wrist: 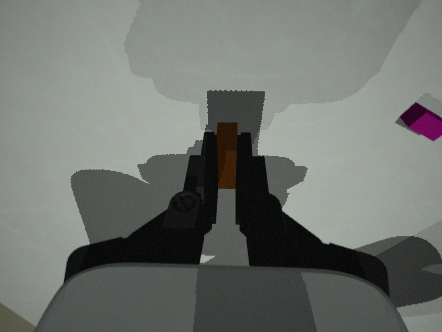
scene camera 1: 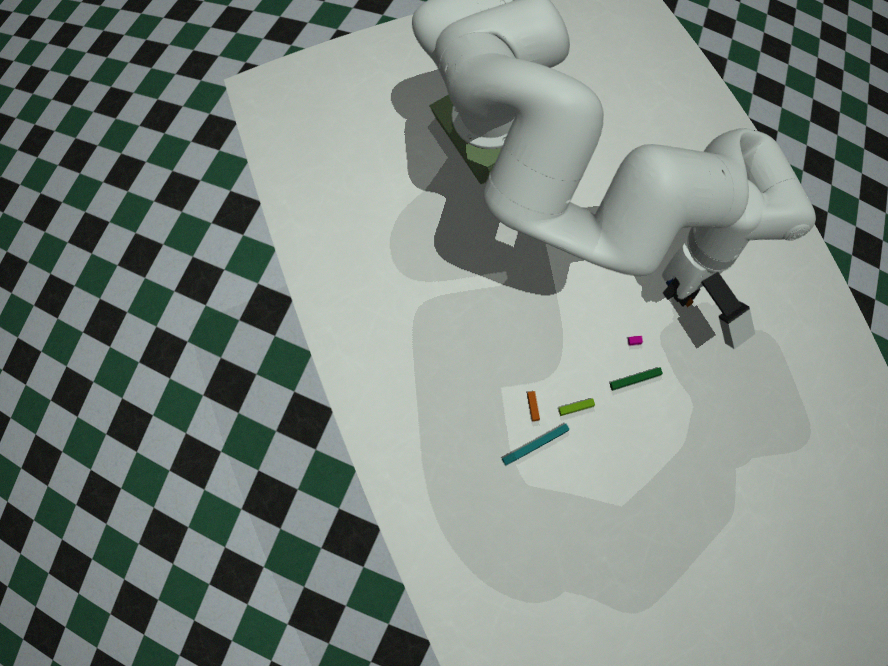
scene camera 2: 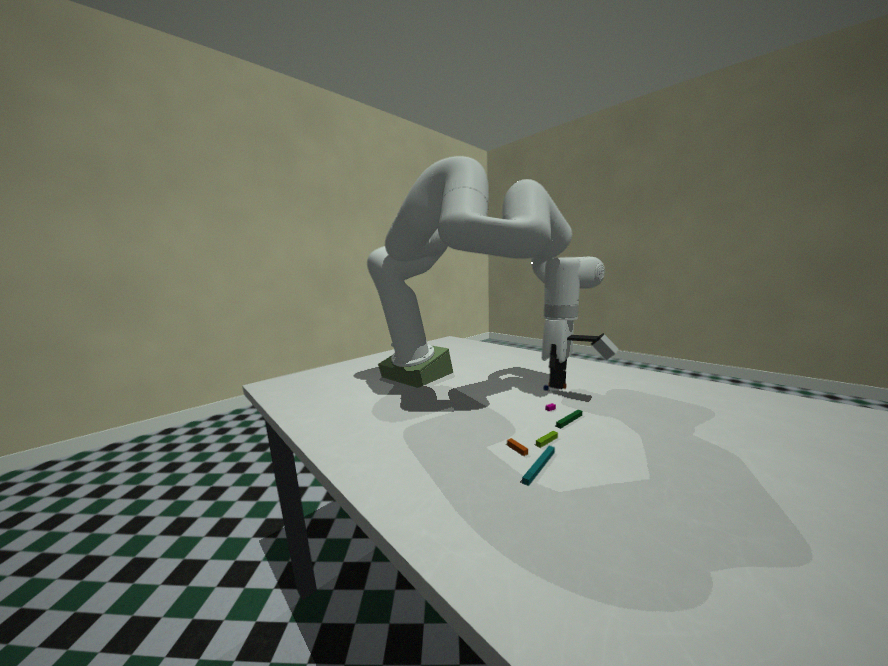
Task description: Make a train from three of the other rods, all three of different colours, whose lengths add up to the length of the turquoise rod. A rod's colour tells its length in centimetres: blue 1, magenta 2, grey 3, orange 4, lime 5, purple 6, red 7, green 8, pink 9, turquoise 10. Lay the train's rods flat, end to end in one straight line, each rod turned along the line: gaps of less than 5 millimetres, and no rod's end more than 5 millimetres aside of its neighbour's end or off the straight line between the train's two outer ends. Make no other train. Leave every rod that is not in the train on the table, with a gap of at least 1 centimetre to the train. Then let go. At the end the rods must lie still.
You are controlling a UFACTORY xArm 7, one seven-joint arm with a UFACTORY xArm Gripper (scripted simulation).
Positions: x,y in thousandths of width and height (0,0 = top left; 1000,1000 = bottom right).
Observation:
In view: the gripper (scene camera 1: 769,442).
The gripper is seen too in the wrist view (wrist: 515,459) and in scene camera 2 (scene camera 2: 628,580).

